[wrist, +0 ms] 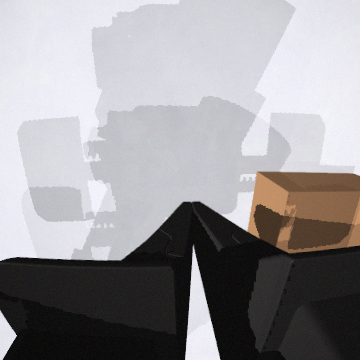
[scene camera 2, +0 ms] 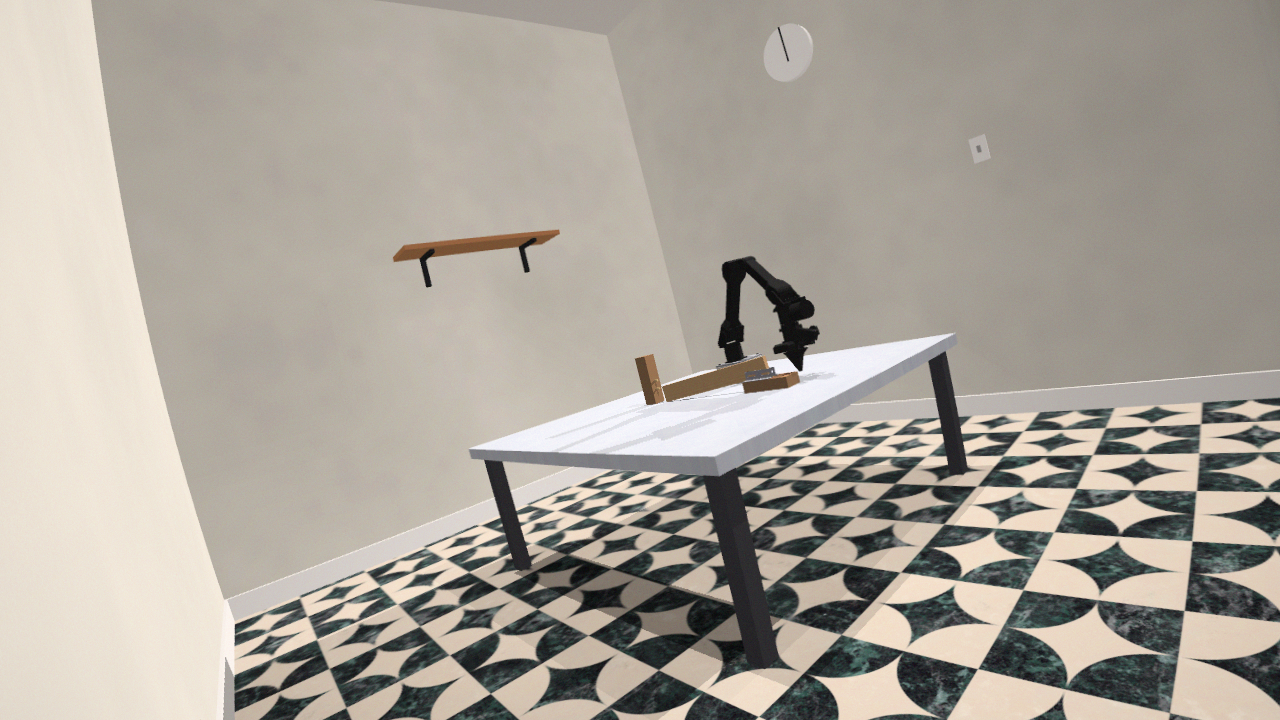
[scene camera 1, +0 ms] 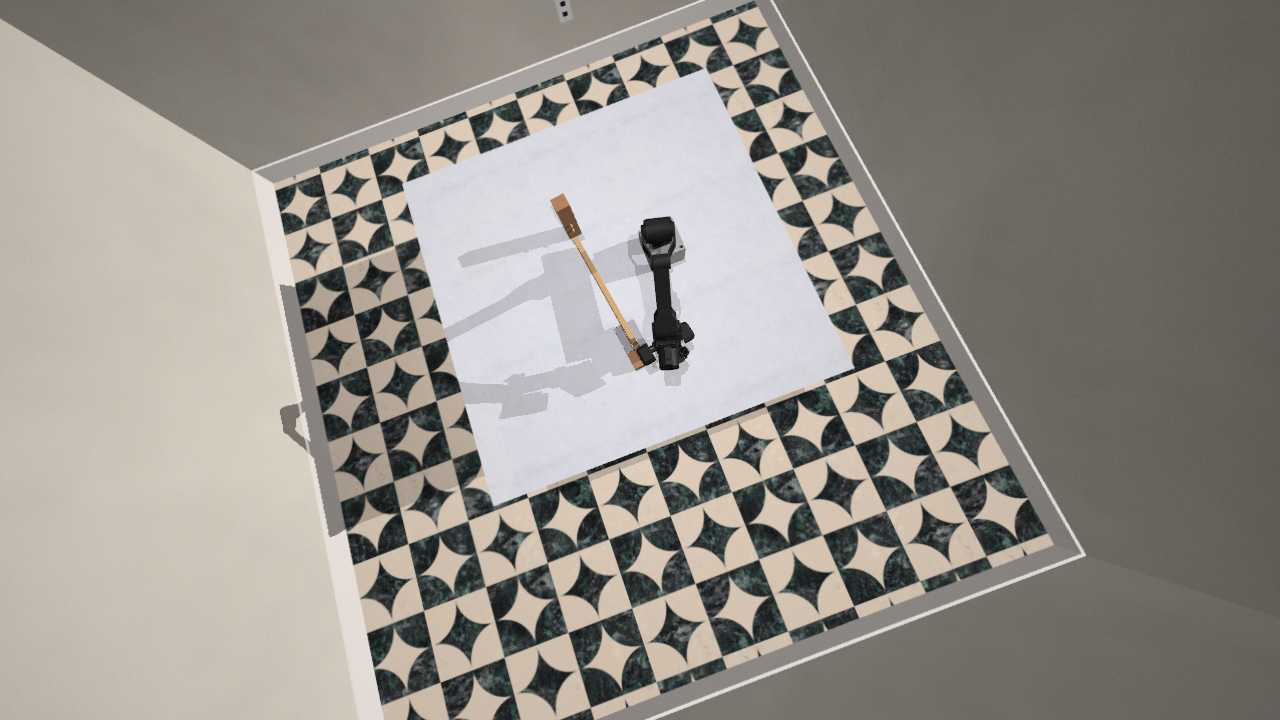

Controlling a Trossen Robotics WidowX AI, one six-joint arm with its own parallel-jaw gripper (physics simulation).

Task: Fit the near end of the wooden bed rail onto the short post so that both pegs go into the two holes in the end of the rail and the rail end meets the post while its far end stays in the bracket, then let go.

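Note:
The wooden bed rail runs between the upright short post and the grey metal bracket on a low wooden block. Its near end is low beside the post's foot; whether it touches cannot be told. The other end sits at the bracket. The pegs are too small to judge and the holes are hidden. My gripper is shut and empty, pointing down beside the block, its tips apart from it in the wrist view.
The white table carries the arm's base. The arm's shadows lie across the table top. A wooden wall shelf hangs on the wall, away from the table.

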